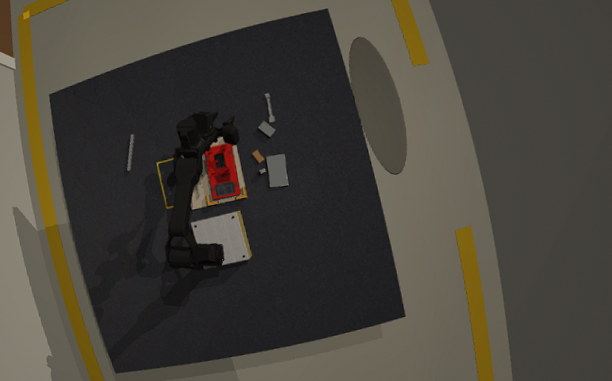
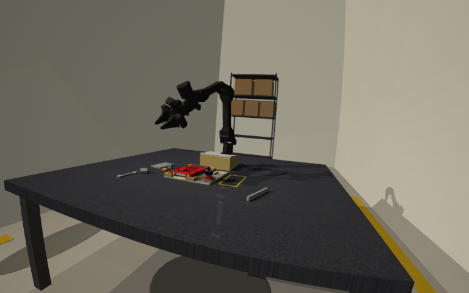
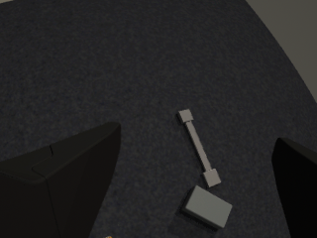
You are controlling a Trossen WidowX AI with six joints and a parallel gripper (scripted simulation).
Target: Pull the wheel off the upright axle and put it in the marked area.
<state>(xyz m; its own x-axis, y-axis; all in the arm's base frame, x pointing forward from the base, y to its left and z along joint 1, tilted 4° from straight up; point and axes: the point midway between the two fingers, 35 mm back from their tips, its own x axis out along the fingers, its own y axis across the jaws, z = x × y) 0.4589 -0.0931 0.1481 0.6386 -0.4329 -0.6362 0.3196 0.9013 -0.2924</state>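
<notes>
Now: gripper tip 120 mm past the grey spoked wheel, 200 mm to the right of it and 190 mm above it.
</notes>
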